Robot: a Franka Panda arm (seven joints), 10 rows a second.
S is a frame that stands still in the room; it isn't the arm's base.
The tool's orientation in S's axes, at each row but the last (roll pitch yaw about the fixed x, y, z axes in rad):
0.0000 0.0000 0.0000
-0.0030 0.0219 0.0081
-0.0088 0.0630 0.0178
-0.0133 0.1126 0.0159
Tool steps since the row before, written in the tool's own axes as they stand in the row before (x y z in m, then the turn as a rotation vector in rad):
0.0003 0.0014 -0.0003 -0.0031 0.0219 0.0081
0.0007 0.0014 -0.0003 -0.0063 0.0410 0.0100
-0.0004 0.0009 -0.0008 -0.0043 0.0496 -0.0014
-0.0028 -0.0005 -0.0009 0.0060 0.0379 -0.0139
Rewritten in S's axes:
0.0003 0.0014 -0.0003 -0.0031 0.0219 0.0081
0.0007 0.0014 -0.0003 -0.0064 0.0410 0.0100
-0.0005 0.0009 -0.0008 -0.0053 0.0495 -0.0016
-0.0029 -0.0006 -0.0006 0.0037 0.0378 -0.0150

